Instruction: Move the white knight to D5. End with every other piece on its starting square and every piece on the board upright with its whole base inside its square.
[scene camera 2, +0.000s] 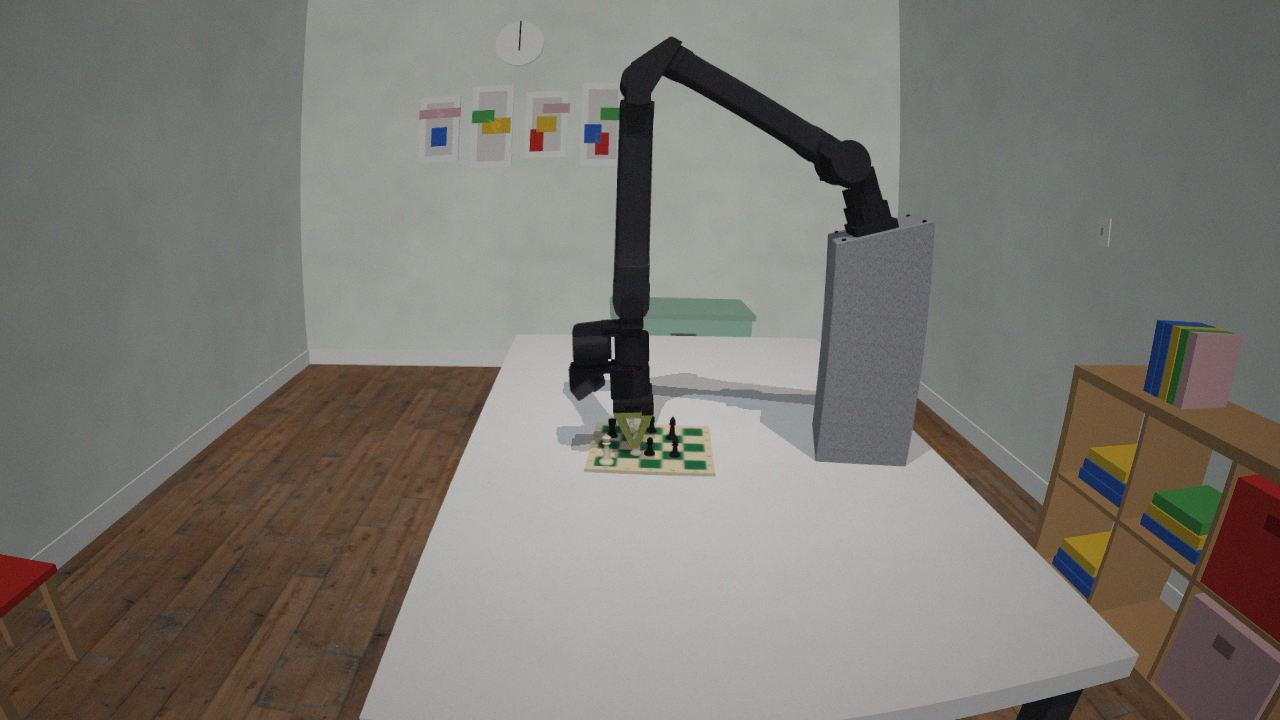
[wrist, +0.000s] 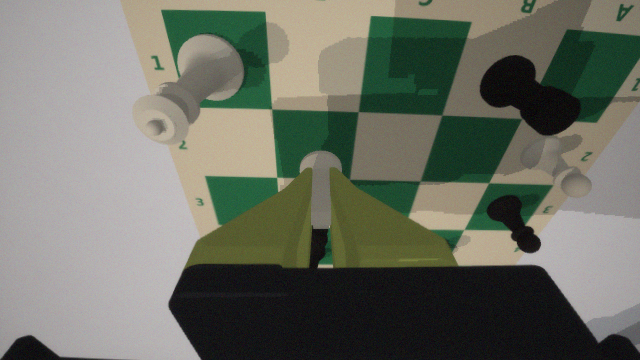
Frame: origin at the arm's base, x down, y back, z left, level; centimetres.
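Where they show: gripper, between the fingertips: (scene camera 2: 634, 446) (wrist: 320, 179); arm's base, origin of its link: (scene camera 2: 871, 229).
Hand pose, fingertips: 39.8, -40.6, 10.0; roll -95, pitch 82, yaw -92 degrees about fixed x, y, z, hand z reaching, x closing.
Observation:
Things, the pixels of their top centre, and the offset from my fingertips, as dx, dy, dz. "*": a spot on its surface instead. Level surfaces: height alone.
- white knight, centre of its top: (wrist: 321, 228) (scene camera 2: 637, 432) -2.6, +0.4, -0.1
- board, centre of its top: (wrist: 379, 206) (scene camera 2: 651, 446) +1.4, +2.6, -3.8
- tall white piece, centre of its top: (wrist: 150, 131) (scene camera 2: 606, 434) -3.9, -4.0, +5.0
- black rook-like piece, centre of its top: (wrist: 557, 116) (scene camera 2: 612, 419) -2.0, -5.2, -7.2
- white pawn, centre of its top: (wrist: 584, 193) -1.8, -2.1, -10.8
- black pawn, centre of its top: (wrist: 534, 251) -1.8, +1.7, -11.0
- dark piece, a spot on its surface: (wrist: 317, 247) * -1.8, +2.7, -0.2
- white table, height of its surface: dx +1.9
The white knight (wrist: 321, 210) (scene camera 2: 636, 452) is between the fingers, its head hidden by them. Its round base shows below the fingertips, over the lower part of D2 in the wrist view; whether it touches the board is unclear. My gripper (wrist: 320, 179) (scene camera 2: 634, 444) is shut on it. The board (scene camera 2: 653, 471) (wrist: 142, 30) has green and cream squares. A tall white piece (wrist: 202, 75) (scene camera 2: 606, 451) stands upright on E1. A black rook-like piece (wrist: 525, 92) (scene camera 2: 613, 428) stands on B1, a white pawn (wrist: 542, 152) on A2 and a black pawn (wrist: 506, 210) on A3. D5 is hidden in the wrist view.
Black pieces (scene camera 2: 649, 447) (scene camera 2: 674, 447) stand right of the fingers in the scene view, with a taller one (scene camera 2: 672, 428) behind. A dark piece (wrist: 317, 247) shows through the finger gap. The grey arm pedestal (scene camera 2: 870, 358) stands right of the board on the white table (scene camera 2: 716, 573).

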